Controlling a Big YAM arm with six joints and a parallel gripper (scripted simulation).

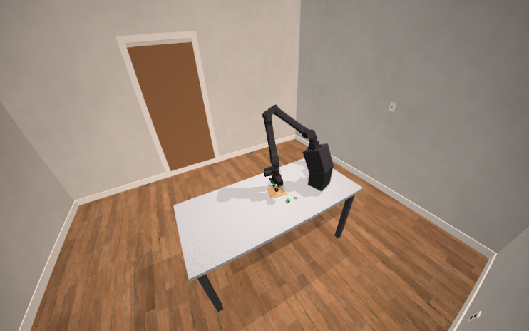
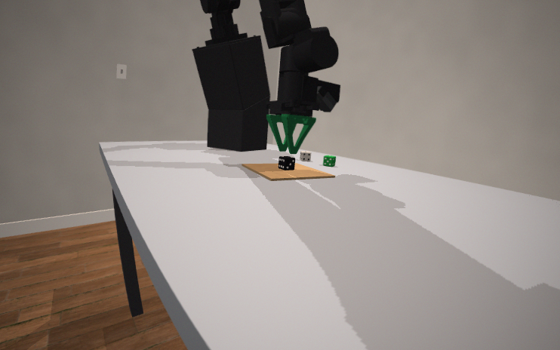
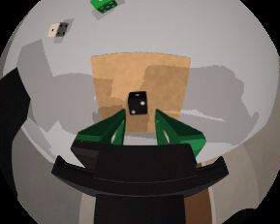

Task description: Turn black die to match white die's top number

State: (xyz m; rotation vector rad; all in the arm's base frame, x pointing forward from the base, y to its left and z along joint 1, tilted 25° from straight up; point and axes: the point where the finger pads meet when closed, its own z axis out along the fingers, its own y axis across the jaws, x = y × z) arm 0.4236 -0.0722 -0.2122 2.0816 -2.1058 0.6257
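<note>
Now: the black die 3 cm below my hand. The rest, counted from my hand: tan mat (4 cm below); then green die (16 cm to the left, 4 cm behind, 3 cm below); then white die (15 cm to the left, 12 cm behind, 3 cm below).
</note>
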